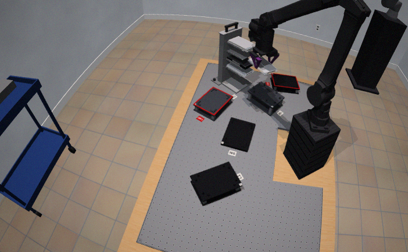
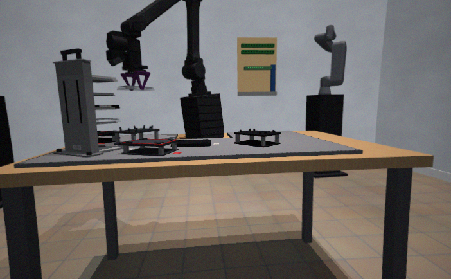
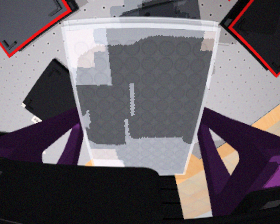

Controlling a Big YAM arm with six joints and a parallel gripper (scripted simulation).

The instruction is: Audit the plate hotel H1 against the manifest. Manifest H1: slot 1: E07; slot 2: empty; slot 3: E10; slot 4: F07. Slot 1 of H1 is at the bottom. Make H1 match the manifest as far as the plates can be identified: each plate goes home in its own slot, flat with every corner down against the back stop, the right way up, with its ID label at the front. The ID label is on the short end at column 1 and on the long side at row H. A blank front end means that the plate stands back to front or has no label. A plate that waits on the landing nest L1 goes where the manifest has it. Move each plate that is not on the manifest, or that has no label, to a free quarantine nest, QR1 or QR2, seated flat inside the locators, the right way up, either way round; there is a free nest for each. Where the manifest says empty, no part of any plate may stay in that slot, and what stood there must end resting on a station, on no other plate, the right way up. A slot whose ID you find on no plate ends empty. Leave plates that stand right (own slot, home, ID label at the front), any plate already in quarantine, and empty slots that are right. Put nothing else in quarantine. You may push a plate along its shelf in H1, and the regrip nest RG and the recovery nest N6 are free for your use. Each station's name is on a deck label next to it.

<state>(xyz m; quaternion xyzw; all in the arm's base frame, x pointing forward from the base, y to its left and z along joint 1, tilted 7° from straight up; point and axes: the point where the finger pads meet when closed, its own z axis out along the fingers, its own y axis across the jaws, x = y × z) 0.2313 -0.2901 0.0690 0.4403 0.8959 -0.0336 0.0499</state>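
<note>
The red-rimmed quarantine nest lies 220 mm ahead of my hand, 210 mm below it and 70 mm to the left of it. Round my hand: dark plate (130 mm to the right, 100 mm ahead, 80 mm below); grey plate hotel H1 (180 mm to the right, 170 mm ahead, 90 mm below); regrip nest (190 mm below, 50 mm behind, 20 mm to the right).
</note>
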